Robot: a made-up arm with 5 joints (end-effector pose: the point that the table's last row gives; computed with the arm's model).
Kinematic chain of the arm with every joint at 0, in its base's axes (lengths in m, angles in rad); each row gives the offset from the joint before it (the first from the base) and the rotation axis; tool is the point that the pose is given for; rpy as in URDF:
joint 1: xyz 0 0 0.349 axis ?
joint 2: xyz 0 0 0 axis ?
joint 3: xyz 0.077 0 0.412 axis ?
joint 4: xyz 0.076 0 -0.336 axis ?
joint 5: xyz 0.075 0 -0.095 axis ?
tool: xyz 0 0 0 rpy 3.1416 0 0
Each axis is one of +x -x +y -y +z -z.
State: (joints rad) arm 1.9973 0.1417 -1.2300 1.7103 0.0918
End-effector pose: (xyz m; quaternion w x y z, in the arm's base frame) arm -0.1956 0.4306 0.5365 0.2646 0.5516 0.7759 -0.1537
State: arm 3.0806 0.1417 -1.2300 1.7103 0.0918
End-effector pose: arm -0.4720 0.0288 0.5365 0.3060 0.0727 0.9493 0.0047
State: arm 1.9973 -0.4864 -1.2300 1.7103 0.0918
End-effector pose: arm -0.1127 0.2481 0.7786 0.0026 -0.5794 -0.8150 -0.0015
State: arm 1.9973 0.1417 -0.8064 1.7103 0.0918
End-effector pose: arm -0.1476 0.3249 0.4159 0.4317 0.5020 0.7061 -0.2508
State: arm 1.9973 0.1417 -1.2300 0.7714 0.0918
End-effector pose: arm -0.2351 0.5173 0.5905 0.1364 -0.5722 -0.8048 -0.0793
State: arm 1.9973 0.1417 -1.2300 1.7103 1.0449
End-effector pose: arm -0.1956 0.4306 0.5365 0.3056 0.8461 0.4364 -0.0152
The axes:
joint 1: +z
joint 2: +y
joint 3: +y
joint 4: +y
joint 5: -z

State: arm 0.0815 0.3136 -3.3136 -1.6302 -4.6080
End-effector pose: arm 0.0714 0.0058 0.9936 0.5661 0.4735 -0.4845 -0.4696
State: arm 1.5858 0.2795 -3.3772 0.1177 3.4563
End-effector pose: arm -0.0010 0.0677 1.1686 0.5796 -0.0479 0.0650 0.8109
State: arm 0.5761 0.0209 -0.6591 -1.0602 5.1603
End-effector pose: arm 0.3618 0.2351 0.6212 0.2027 0.4362 0.4961 0.7229
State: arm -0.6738 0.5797 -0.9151 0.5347 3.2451
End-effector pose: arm 0.4120 -0.3289 0.2513 0.0955 -0.3771 -0.9208 -0.0280
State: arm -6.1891 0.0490 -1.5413 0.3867 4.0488
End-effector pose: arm 0.5541 0.0523 0.8306 0.4606 0.3366 0.7817 0.2520
